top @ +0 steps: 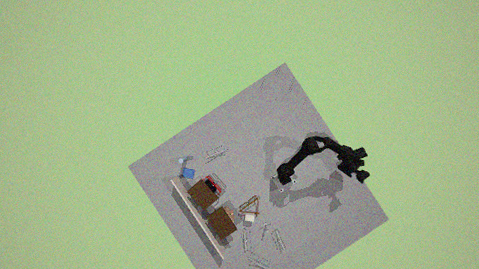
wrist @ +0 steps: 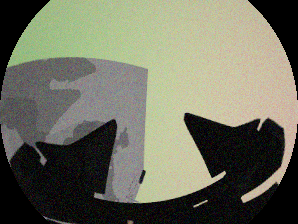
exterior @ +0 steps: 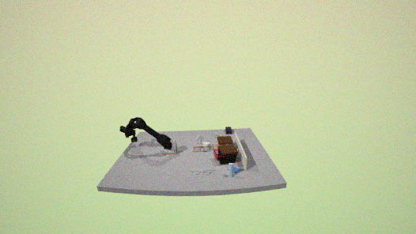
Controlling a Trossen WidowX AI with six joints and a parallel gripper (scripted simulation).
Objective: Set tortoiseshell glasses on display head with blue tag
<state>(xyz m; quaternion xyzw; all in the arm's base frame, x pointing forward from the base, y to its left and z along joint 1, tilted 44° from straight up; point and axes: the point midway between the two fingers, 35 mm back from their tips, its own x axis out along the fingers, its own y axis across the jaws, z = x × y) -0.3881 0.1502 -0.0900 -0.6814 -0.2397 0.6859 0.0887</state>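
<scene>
The white block lies 71 cm ahead of my gripper tip, 9 cm below it and 8 cm to the right of it. Round my gripper tip: black box 92 cm ahead, 39 cm to the left, 10 cm below; white panel 100 cm ahead, 26 cm to the right, 6 cm below; display head 85 cm ahead, 16 cm to the right, 6 cm below.
</scene>
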